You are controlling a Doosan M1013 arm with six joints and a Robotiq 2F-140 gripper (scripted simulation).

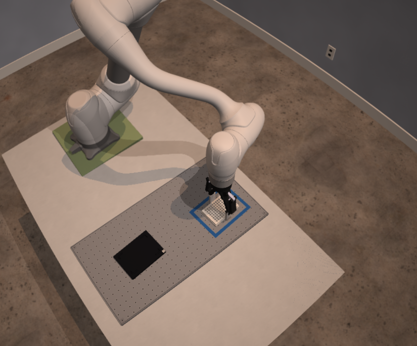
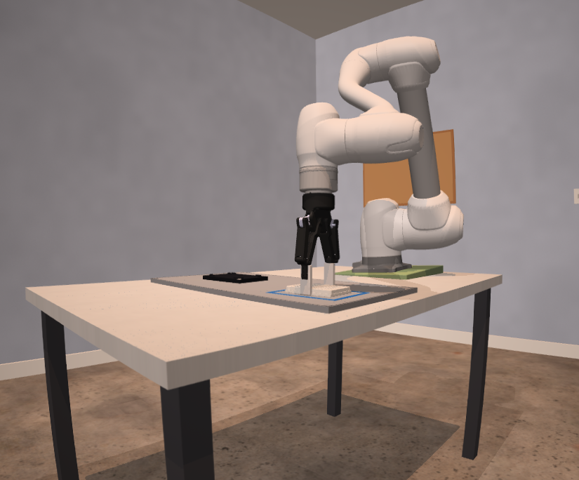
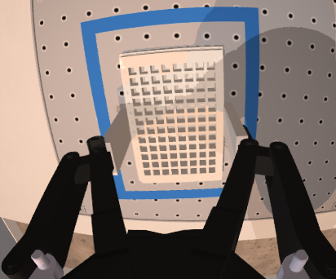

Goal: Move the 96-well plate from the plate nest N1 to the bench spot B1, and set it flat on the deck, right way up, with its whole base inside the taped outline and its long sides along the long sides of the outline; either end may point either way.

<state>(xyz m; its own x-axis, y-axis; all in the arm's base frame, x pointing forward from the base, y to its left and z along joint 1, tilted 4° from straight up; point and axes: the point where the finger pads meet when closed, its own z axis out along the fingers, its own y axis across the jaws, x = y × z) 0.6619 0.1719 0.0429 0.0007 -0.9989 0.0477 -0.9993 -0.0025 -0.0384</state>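
Now: hand 20 mm above the white 96-well plate. The rest, counted from my hand: black plate nest: 350 mm to the right, 70 mm behind, 20 mm below.
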